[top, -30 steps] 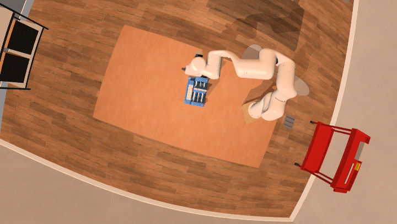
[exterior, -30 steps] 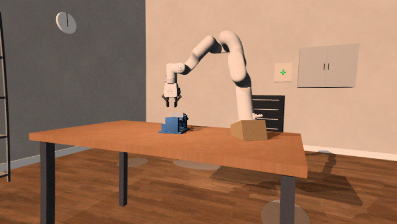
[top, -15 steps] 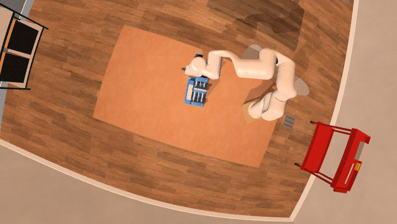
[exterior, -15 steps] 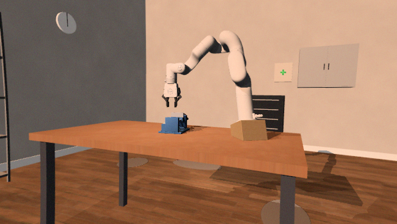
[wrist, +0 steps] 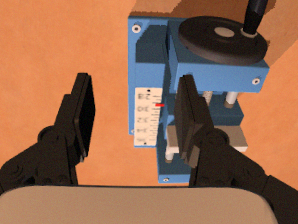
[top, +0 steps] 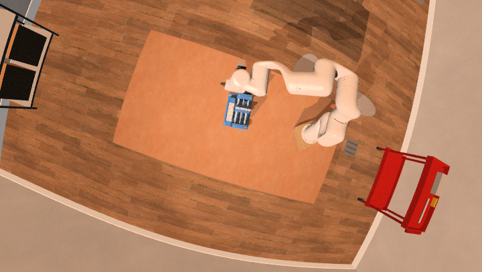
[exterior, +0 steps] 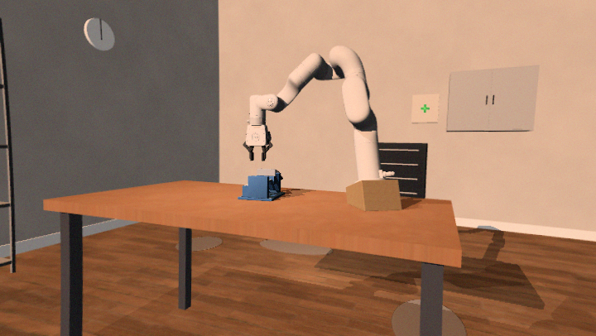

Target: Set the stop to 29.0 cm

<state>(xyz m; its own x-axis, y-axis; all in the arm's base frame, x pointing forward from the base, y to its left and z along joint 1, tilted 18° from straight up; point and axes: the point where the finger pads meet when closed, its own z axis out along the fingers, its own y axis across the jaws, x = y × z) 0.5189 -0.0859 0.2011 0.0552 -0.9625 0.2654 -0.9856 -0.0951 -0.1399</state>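
My hand is 100 mm past the black crank handle, 40 mm to the left of it and 100 mm above it. The rest, counted from my hand: stop block (70 mm behind, 90 mm to the left, 80 mm below); black handwheel (100 mm behind, 20 mm to the right, 100 mm below).
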